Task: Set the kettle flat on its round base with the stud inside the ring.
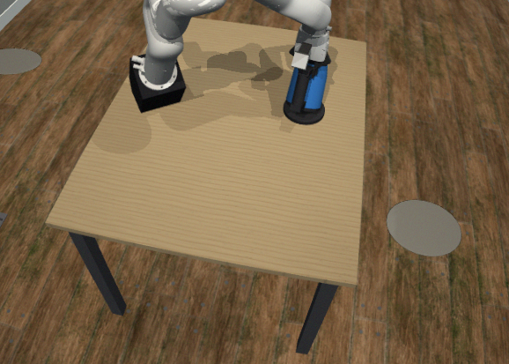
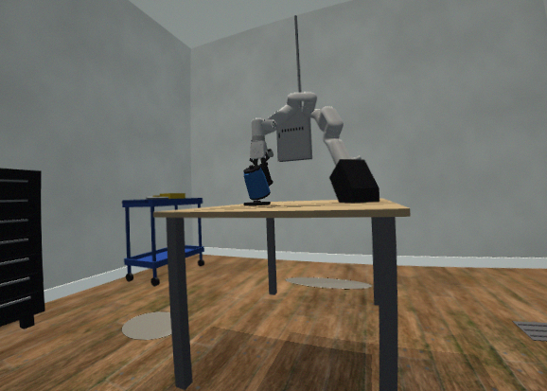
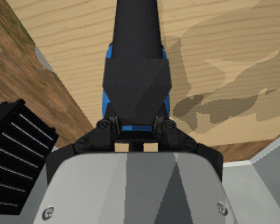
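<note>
Now: hand 60 mm above the blue kettle and 10 mm to the right of it. Also, from my hand: round black base: 200 mm below, 40 mm to the left, 10 mm ahead.
</note>
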